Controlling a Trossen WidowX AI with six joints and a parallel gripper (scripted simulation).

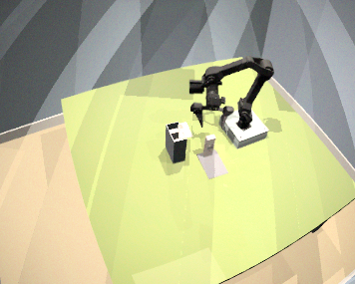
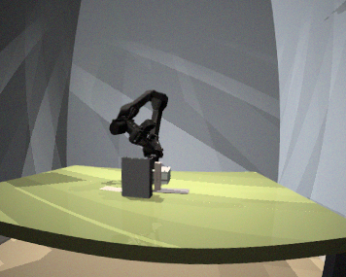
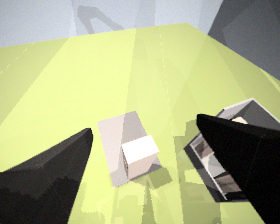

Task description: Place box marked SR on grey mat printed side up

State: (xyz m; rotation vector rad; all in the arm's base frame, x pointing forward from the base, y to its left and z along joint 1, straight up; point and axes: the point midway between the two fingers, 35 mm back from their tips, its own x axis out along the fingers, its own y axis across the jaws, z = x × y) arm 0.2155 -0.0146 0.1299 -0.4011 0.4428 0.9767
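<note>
My gripper tip is 17 cm above the grey mat, 6 cm to the right of it and 2 cm short of it. Round my gripper tip: white card: 19 cm to the right, 18 cm below, 1 cm ahead.
</note>
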